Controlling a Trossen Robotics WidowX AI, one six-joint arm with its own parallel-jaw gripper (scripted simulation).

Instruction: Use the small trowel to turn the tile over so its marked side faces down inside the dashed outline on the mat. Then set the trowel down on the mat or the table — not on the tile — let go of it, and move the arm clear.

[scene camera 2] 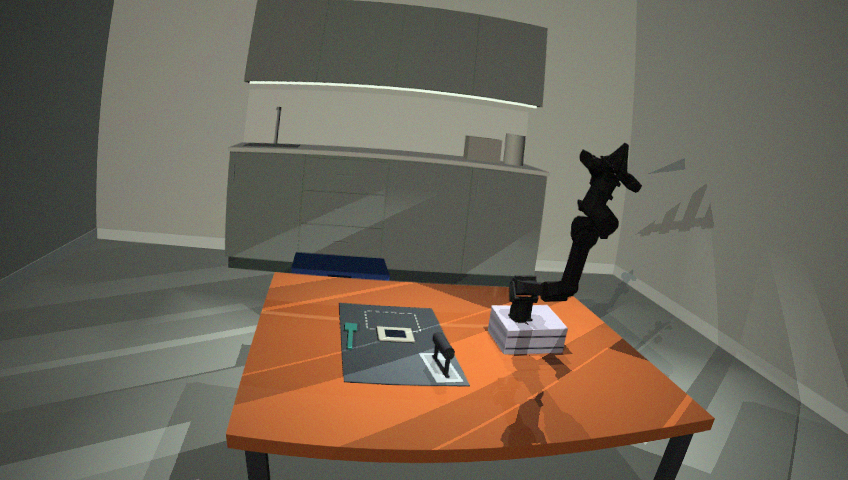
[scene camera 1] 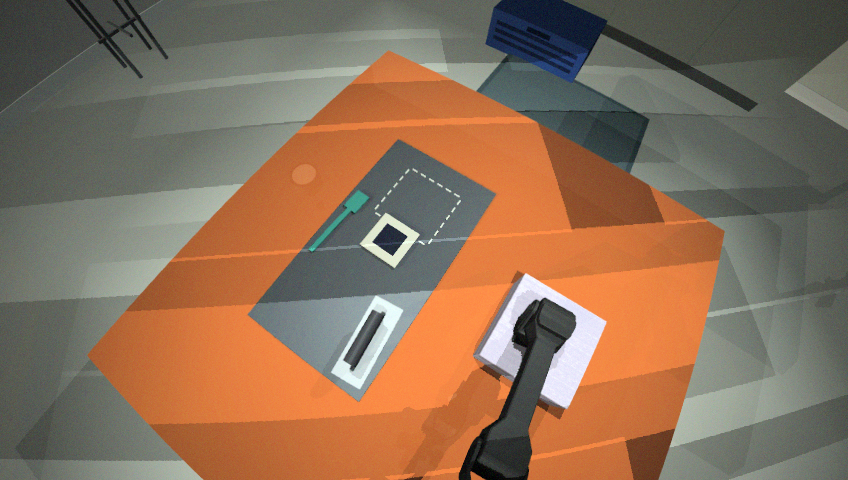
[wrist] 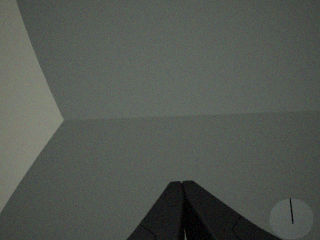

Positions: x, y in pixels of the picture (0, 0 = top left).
Labels:
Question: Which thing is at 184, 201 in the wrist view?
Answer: My gripper.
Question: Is my gripper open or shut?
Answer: Shut.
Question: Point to a grey mat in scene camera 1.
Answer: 315, 305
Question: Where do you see a tile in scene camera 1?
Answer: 389, 239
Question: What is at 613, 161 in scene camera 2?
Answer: My gripper.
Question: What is my gripper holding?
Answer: Nothing.

